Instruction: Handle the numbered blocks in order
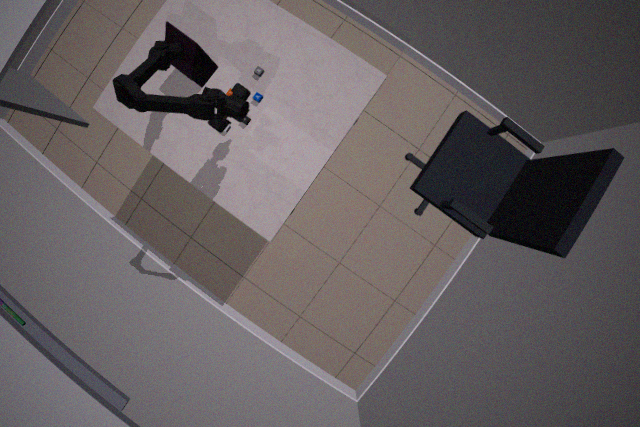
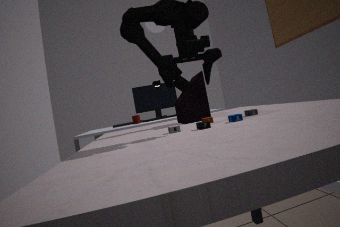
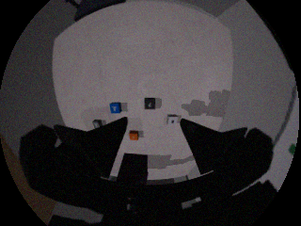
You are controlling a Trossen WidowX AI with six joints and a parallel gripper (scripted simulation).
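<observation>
My gripper tip is 12 cm past the orange block, 8 cm to the right of it and 12 cm above it. From my gripper tip the other things lie so: light grey block (7 cm behind, 7 cm to the right, 12 cm below); then blue block (12 cm to the left, 12 cm below); then black block (1 cm to the left, 12 cm below).
</observation>
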